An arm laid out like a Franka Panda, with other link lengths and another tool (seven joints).
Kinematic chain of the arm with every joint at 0, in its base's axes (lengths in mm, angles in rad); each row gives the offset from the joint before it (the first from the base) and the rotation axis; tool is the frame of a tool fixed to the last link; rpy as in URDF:
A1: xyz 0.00 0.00 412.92 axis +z
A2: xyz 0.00 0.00 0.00 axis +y
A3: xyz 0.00 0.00 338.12 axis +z
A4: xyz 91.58 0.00 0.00 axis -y
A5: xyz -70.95 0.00 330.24 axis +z
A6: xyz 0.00 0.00 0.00 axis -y
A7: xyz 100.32 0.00 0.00 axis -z
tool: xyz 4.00 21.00 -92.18 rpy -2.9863 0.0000 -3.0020
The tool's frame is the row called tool.
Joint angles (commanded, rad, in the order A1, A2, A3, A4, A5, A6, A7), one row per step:
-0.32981 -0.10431 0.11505 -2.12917 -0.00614 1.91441 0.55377
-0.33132 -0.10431 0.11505 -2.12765 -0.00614 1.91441 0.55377
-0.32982 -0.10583 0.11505 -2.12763 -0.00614 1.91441 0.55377
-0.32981 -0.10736 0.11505 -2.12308 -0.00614 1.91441 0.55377
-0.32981 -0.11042 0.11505 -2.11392 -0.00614 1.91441 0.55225
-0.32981 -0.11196 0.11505 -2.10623 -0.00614 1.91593 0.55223
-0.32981 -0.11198 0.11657 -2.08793 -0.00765 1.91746 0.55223
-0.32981 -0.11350 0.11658 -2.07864 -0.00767 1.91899 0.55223
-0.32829 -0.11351 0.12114 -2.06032 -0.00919 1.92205 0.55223
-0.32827 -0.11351 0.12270 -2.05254 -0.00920 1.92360 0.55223
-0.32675 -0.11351 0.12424 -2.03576 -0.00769 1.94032 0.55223
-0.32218 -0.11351 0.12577 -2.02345 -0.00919 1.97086 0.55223
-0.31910 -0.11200 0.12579 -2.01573 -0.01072 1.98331 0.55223
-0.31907 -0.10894 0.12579 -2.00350 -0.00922 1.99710 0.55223
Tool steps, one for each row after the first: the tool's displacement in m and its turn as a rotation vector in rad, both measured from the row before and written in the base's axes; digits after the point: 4 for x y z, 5 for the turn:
0.0001 -0.0008 0.0007 -0.00033 -0.00148 -0.00149
-0.0001 0.0008 0.0007 -0.00050 -0.00146 0.00150
0.0006 -0.0001 0.0027 -0.00147 -0.00589 0.00007
0.0011 -0.0001 0.0055 -0.00280 -0.01185 0.00163
0.0012 -0.0002 0.0043 -0.00246 -0.01045 0.00015
0.0033 0.0001 0.0082 -0.00574 -0.01904 0.00238
0.0014 -0.0002 0.0050 -0.00280 -0.01201 0.00017
0.0036 0.0024 0.0084 -0.00633 -0.02045 0.00693
0.0014 0.0006 0.0036 -0.00209 -0.00907 0.00172
0.0042 0.0010 0.0095 -0.00555 -0.03304 0.00312
0.0048 0.0023 0.0091 -0.00998 -0.04166 0.00745
0.0025 0.0011 0.0042 -0.00482 -0.01807 0.00401
0.0033 -0.0005 0.0058 -0.00262 -0.02291 0.00004

